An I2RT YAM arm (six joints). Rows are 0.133 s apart.
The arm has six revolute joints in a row. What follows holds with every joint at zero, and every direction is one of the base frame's. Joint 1 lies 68 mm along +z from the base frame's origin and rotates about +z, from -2.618 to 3.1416 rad. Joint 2 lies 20 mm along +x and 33.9 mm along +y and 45.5 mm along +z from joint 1 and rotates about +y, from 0 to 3.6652 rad. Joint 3 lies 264 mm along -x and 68.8 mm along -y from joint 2 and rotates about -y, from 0 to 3.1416 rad. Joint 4 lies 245 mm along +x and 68.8 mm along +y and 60 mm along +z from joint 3 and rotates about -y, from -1.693 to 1.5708 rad. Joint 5 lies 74 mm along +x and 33.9 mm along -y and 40.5 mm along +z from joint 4 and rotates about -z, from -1.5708 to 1.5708 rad. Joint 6 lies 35.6 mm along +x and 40.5 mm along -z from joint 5 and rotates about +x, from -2.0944 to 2.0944 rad. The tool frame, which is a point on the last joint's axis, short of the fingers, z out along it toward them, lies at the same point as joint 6; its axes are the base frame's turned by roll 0, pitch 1.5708 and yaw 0 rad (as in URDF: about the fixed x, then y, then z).
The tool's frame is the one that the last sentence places.
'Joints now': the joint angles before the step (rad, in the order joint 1, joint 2, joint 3, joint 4, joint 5, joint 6). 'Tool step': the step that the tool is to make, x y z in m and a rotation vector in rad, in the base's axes. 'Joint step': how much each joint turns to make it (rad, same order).
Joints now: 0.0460 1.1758 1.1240 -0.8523 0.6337 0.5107
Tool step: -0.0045 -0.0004 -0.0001 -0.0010 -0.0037 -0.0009
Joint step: -0.0007 -0.0186 -0.0123 -0.0022 0.0010 -0.0007
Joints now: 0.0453 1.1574 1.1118 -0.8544 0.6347 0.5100
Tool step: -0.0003 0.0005 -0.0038 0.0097 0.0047 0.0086
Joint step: 0.0007 -0.0029 -0.0151 0.0080 -0.0127 -0.0001
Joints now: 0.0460 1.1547 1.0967 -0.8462 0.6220 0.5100
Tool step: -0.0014 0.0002 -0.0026 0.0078 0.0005 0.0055
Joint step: -0.0001 -0.0073 -0.0139 0.0061 -0.0096 0.0006
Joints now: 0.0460 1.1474 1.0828 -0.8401 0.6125 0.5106
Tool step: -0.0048 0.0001 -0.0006 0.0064 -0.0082 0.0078
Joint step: 0.0002 -0.0228 -0.0170 0.0042 -0.0094 -0.0027
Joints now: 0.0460 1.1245 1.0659 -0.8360 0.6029 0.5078
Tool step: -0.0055 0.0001 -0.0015 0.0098 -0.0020 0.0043
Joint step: 0.0003 -0.0229 -0.0176 -0.0048 -0.0101 0.0035
